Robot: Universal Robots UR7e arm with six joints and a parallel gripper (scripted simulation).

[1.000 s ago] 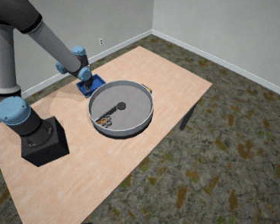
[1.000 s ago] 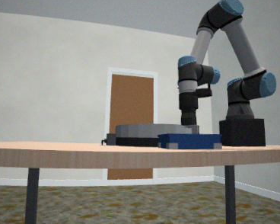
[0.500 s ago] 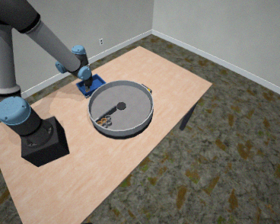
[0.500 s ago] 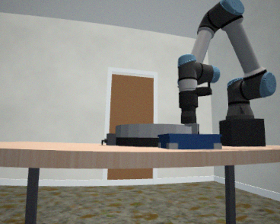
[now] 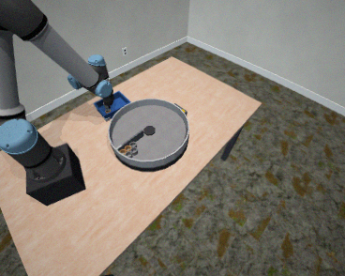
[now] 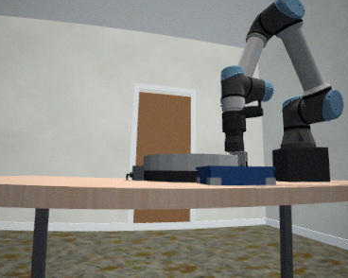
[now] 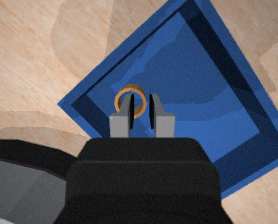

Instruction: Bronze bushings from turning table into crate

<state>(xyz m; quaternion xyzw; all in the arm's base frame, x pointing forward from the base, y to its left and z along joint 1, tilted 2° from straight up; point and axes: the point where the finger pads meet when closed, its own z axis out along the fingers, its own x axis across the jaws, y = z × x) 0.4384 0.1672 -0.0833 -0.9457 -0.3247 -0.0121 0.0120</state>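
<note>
My gripper is now 4 cm short of the blue crate, 1 cm to the right of it and 3 cm above it. Round my hand: grey turning table 2 cm ahead, 33 cm to the right.
</note>
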